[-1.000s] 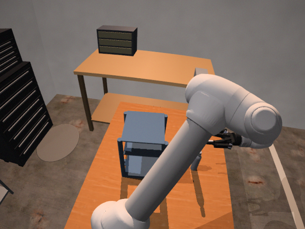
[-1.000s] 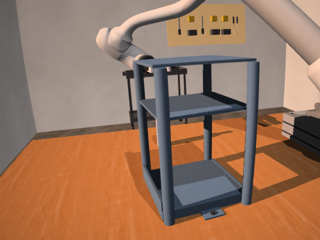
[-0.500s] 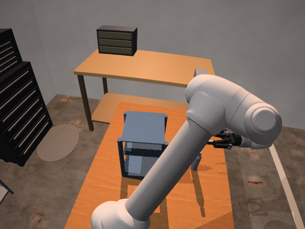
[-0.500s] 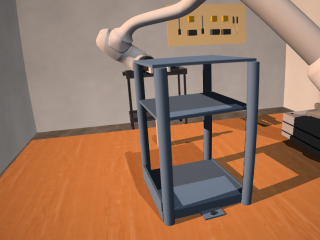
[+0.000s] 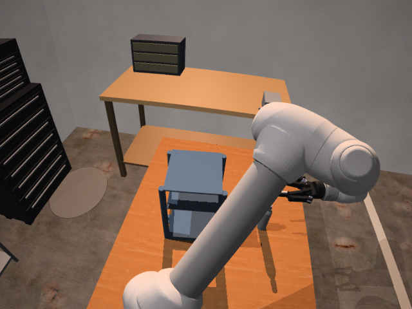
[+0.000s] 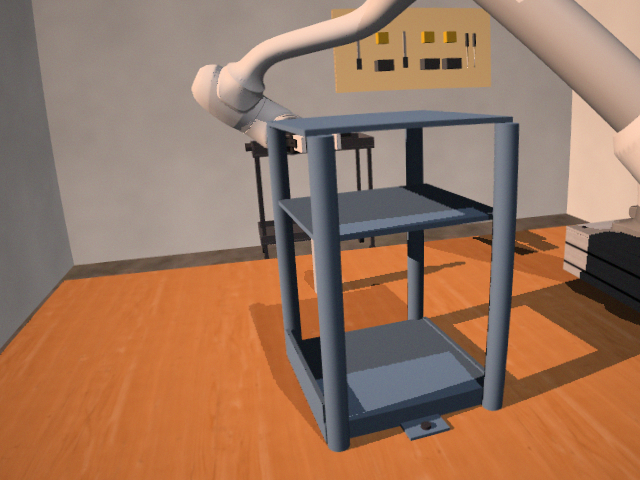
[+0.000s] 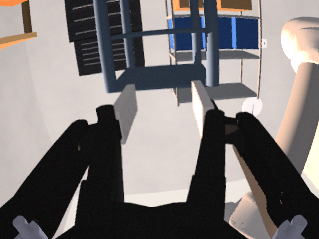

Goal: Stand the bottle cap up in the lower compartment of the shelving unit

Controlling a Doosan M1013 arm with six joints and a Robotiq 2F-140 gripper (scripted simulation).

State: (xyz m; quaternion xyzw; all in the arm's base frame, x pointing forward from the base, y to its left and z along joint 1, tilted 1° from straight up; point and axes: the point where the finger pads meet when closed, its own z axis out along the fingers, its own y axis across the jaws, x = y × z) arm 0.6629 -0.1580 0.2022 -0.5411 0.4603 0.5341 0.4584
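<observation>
Right now my hand is 18 cm above the grey bottle. Round my hand: shelving unit 4 cm behind, 33 cm to the left, 12 cm below.
</observation>
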